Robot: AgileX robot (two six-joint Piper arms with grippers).
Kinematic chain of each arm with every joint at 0, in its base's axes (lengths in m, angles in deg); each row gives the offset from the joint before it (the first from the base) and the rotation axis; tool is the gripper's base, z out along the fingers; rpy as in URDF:
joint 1: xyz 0 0 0.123 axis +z
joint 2: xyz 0 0 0 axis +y
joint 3: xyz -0.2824 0 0.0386 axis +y
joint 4: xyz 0.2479 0 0.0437 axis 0.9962 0 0.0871
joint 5: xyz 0 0 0 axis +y
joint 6: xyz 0.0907 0 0.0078 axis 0.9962 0 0.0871
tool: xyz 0 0 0 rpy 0 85 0
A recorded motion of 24 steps. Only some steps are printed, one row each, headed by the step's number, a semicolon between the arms.
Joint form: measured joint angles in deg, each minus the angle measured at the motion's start. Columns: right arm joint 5, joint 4, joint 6, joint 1, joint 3, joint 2; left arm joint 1, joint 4, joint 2, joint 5, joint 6, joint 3.
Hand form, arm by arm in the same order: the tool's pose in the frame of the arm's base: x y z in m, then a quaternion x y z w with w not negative. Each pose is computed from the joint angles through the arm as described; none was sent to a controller.
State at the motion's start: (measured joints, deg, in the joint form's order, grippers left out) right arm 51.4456 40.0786 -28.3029 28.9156 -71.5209 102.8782; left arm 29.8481 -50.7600 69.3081 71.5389 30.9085 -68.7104
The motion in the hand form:
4: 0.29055 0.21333 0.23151 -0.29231 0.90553 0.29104 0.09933; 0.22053 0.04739 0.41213 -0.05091 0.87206 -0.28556 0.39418
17: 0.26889 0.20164 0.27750 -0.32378 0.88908 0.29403 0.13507; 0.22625 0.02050 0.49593 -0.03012 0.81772 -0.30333 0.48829
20: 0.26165 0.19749 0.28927 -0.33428 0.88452 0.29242 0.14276; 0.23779 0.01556 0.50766 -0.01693 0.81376 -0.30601 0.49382
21: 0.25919 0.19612 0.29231 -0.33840 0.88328 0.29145 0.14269; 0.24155 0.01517 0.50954 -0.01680 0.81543 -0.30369 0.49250
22: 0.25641 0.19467 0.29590 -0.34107 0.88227 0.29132 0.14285; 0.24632 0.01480 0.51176 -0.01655 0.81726 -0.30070 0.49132
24: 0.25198 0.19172 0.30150 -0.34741 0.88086 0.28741 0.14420; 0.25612 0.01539 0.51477 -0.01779 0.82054 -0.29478 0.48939
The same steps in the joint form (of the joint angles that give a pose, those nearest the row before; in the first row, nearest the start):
4: 1.12 -0.35 0.07 0.00 0.00 -1.26; 0.00 -1.68 -0.36 0.44 -3.04 -3.95
17: 4.73 -2.19 0.22 0.00 0.10 -9.32; -7.31 -2.89 1.89 -4.04 -13.71 -22.03
20: 6.04 -2.97 0.25 0.00 0.10 -11.54; -9.90 -1.75 4.83 -4.57 -15.31 -27.10
21: 6.69 -3.28 0.26 0.00 0.10 -12.16; -10.51 -0.83 5.74 -4.56 -16.12 -28.48
22: 7.34 -3.52 0.43 0.00 0.10 -12.87; -11.21 0.26 6.89 -4.57 -17.03 -30.20
24: 8.35 -4.35 0.65 0.00 0.10 -14.07; -12.21 2.10 9.14 -4.57 -18.52 -33.28

